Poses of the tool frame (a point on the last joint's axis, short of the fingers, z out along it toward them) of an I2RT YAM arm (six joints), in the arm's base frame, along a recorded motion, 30 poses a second.
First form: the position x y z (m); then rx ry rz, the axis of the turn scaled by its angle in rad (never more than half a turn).
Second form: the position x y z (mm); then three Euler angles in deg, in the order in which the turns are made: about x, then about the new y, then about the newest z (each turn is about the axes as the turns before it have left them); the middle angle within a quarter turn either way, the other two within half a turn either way. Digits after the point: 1 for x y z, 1 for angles.
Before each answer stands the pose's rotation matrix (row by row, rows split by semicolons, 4 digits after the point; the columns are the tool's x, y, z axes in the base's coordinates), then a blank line. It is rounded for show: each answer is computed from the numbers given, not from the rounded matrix.
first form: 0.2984 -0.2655 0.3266 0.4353 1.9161 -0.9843
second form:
-0.5244 0.6367 0.5653; -0.0887 0.6195 -0.7800; -0.8469 -0.4592 -0.2683

298.4 -265.5 326.6 109.0 34.4 -129.5
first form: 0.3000 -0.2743 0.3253 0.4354 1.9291 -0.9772
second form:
-0.5312 0.6316 0.5647; -0.0816 0.6253 -0.7761; -0.8433 -0.4583 -0.2806

300.0 -274.3 325.3 109.9 34.4 -130.1
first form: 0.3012 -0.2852 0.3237 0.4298 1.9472 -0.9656
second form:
-0.5408 0.6213 0.5671; -0.0754 0.6356 -0.7683; -0.8378 -0.4582 -0.2969

301.2 -285.2 323.7 111.1 34.5 -131.0
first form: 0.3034 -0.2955 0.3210 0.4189 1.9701 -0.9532
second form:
-0.5542 0.6064 0.5702; -0.0708 0.6482 -0.7581; -0.8294 -0.4605 -0.3163

303.4 -295.5 321.0 112.6 34.8 -132.4
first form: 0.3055 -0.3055 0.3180 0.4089 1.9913 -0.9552
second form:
-0.5713 0.5942 0.5662; -0.0696 0.6522 -0.7548; -0.8178 -0.4706 -0.3312

305.5 -305.5 318.0 113.7 34.5 -133.9
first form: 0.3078 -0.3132 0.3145 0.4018 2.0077 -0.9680
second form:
-0.5880 0.5864 0.5571; -0.0707 0.6489 -0.7576; -0.8058 -0.4849 -0.3401

307.8 -313.2 314.5 114.2 33.9 -135.1
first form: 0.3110 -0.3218 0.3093 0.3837 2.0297 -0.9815
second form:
-0.6099 0.5704 0.5502; -0.0771 0.6483 -0.7575; -0.7887 -0.5044 -0.3514

311.0 -321.8 309.3 114.9 33.4 -136.9
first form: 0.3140 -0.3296 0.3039 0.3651 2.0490 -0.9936
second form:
-0.6291 0.5545 0.5448; -0.0844 0.6480 -0.7570; -0.7727 -0.5222 -0.3608

314.0 -329.6 303.9 115.5 33.0 -138.6
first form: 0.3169 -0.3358 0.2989 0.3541 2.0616 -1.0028
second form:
-0.6417 0.5446 0.5400; -0.0886 0.6467 -0.7576; -0.7618 -0.5340 -0.3668

316.9 -335.8 298.9 115.8 32.7 -139.7
